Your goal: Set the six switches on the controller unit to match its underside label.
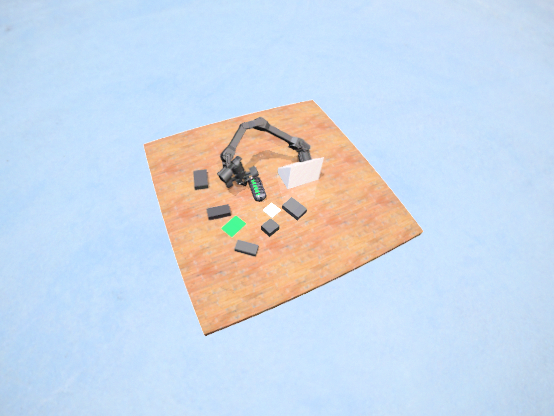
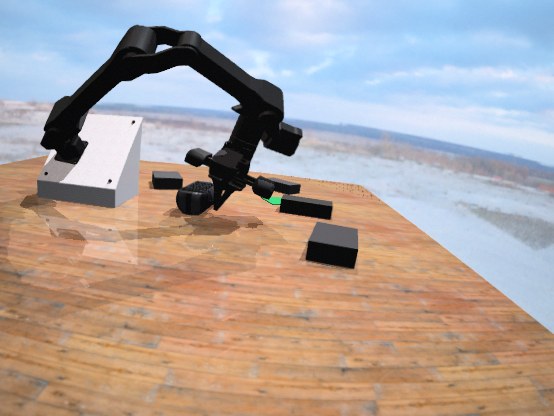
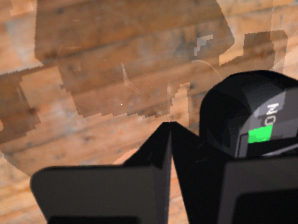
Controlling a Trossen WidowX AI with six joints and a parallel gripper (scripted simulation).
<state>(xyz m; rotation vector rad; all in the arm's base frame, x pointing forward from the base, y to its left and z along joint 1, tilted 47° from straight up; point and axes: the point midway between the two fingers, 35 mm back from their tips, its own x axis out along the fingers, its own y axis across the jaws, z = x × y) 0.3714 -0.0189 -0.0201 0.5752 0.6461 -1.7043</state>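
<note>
The white tile is 80 mm behind my gripper tip, 200 mm to the left of it and 10 mm below it. Round my gripper tip: green tile: 140 mm ahead, 230 mm to the left, 10 mm below; dark block: 230 mm ahead, 120 mm to the right.
</note>
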